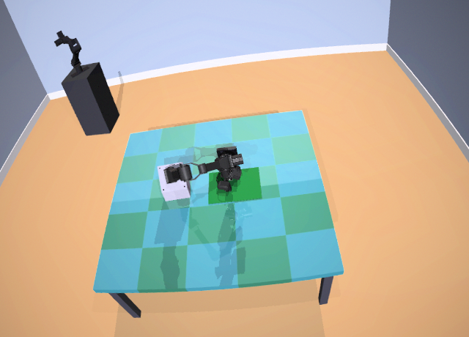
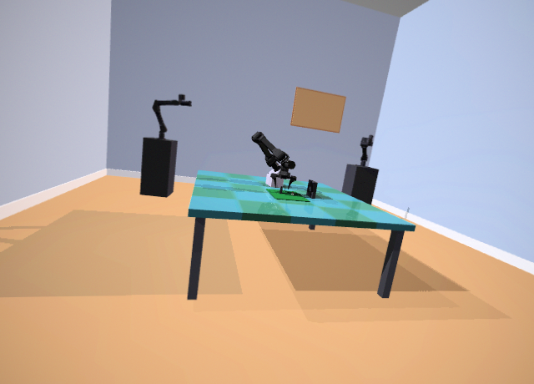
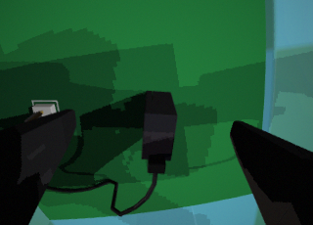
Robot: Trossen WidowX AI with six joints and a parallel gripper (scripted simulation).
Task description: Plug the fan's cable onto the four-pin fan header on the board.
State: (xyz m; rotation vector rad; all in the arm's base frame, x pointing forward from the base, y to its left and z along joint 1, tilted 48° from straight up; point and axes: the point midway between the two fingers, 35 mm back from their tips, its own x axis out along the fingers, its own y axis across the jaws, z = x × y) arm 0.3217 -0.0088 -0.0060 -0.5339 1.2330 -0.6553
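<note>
The black fan plug is 10 mm behind my gripper tip and 20 mm below it. The rest, counted from my gripper tip: white four-pin header (10 mm behind, 90 mm to the left, 40 mm below); green board (20 mm ahead, 40 mm to the left, 50 mm below); black fan (30 mm behind, 230 mm to the left, 20 mm above).
</note>
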